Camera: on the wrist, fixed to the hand. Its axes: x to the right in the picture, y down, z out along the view.
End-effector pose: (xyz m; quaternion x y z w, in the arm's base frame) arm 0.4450 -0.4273 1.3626 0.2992 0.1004 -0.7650 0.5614
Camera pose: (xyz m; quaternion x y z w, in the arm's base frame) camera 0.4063 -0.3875 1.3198 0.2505 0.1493 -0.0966 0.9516
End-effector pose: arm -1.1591 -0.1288 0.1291 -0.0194 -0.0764 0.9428 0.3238
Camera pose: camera -1.1208 -0.0789 0.0982 0.2864 0.2261 -0.8481 0.3841
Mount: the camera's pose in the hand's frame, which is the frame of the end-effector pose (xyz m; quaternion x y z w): 0.0000 -0.0573 -0.0404 -0.2486 0.1510 0.6543 0.6981
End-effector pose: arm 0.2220 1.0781 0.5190 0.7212 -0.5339 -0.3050 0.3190
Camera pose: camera 0.2865 1.0965 0.4986 0.1209 -0.7206 -0.0280 0.6822
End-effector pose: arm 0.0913 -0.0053 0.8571 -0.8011 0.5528 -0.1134 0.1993
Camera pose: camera 0.1232 0.0046 0.9187 0.2300 -0.9684 -0.0677 0.0693
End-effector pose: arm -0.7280 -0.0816 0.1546 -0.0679 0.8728 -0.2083 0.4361
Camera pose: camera -0.7635 -0.1211 0.2004 0.4467 0.7714 0.3466 0.2921
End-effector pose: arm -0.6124 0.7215 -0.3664 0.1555 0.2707 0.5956 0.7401
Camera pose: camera -0.5904 0.7039 -0.4306 0.0117 0.0509 0.9908 0.1247
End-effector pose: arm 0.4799 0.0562 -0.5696 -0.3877 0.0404 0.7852 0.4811
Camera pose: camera 0.5480 0.0692 -0.5800 0.4824 -0.1593 -0.8144 0.2804
